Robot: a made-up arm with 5 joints. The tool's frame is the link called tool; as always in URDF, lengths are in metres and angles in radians. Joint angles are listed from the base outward.
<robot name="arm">
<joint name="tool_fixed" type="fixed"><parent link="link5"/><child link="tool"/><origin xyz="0.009 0.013 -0.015" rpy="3.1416 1.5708 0"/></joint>
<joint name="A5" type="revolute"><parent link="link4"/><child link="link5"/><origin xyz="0.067 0 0.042" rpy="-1.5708 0 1.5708"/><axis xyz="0 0 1"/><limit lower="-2.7" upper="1.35"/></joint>
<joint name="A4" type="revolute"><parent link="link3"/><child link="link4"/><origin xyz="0.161 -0.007 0.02" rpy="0 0 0"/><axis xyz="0 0 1"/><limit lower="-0.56" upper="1.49"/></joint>
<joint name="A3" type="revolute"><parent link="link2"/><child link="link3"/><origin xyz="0.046 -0.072 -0.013" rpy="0 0 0"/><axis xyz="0 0 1"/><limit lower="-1.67" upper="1.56"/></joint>
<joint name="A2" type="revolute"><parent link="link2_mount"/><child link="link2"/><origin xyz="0.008 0.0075 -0.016" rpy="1.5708 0 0"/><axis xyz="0 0 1"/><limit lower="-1.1" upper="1.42"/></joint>
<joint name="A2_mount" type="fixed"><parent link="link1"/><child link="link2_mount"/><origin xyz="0.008 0.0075 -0.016" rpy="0 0 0"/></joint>
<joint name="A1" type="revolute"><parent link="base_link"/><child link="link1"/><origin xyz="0.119 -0.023 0.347" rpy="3.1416 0 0"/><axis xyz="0 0 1"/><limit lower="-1.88" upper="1.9"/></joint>
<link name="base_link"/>
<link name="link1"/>
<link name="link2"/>
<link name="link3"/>
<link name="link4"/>
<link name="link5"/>
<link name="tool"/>
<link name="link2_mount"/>
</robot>
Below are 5 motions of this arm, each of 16 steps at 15 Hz.
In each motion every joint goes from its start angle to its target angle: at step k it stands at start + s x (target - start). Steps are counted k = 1, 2, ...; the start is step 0. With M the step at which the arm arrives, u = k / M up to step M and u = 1 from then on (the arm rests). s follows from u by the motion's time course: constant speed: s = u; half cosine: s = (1 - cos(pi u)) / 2; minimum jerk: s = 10 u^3 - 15 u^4 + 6 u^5.
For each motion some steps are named. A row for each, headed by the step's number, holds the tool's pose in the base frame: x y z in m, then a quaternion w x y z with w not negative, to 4 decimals.
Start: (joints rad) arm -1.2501 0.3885 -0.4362 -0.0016 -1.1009
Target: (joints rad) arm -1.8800 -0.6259 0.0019 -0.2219 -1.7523
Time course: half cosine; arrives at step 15
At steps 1, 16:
1: 0.1859 0.3006 0.4338 0.6787 0.4399 0.2892 0.5121
16: 0.0150 0.1541 0.6180 0.0896 0.6254 0.4108 0.6574

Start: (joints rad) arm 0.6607 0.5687 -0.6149 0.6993 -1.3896
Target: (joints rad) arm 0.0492 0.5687 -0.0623 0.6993 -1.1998
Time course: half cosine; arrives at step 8
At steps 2, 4, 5, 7, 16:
2: 0.3979 -0.1546 0.3505 0.6322 0.6423 0.1020 -0.4210
4: 0.4035 -0.0867 0.3103 0.6542 0.5938 0.2567 -0.3919
5: 0.3970 -0.0507 0.2902 0.6631 0.5553 0.3365 -0.3725
7: 0.3769 -0.0038 0.2642 0.6711 0.4872 0.4423 -0.3414
16: 0.3732 0.0022 0.2608 0.6718 0.4764 0.4564 -0.3367

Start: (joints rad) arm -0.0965 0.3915 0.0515 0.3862 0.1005
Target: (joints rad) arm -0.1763 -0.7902 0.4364 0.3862 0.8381
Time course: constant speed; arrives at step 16
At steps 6, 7, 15, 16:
6: 0.4018 0.0317 0.3925 0.9429 -0.1968 0.2455 0.1089
7: 0.3991 0.0326 0.4075 0.9443 -0.2188 0.2188 0.1122
15: 0.3493 0.0356 0.5146 0.9171 -0.3872 0.0048 0.0947
16: 0.3401 0.0353 0.5257 0.9092 -0.4066 -0.0211 0.0870

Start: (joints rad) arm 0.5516 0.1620 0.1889 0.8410 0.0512
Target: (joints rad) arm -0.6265 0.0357 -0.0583 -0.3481 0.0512
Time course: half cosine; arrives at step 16
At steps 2, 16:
2: 0.3513 -0.1284 0.3186 0.8202 0.1135 0.5246 -0.1982
16: 0.3539 0.1724 0.4819 0.9362 0.0328 -0.1830 0.2983

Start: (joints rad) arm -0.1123 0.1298 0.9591 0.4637 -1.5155
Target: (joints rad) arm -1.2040 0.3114 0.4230 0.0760 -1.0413
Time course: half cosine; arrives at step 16
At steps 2, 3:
2: 0.2551 0.0406 0.2232 0.5644 0.4521 0.5422 -0.4279
3: 0.2572 0.0482 0.2238 0.5876 0.4407 0.5495 -0.3982

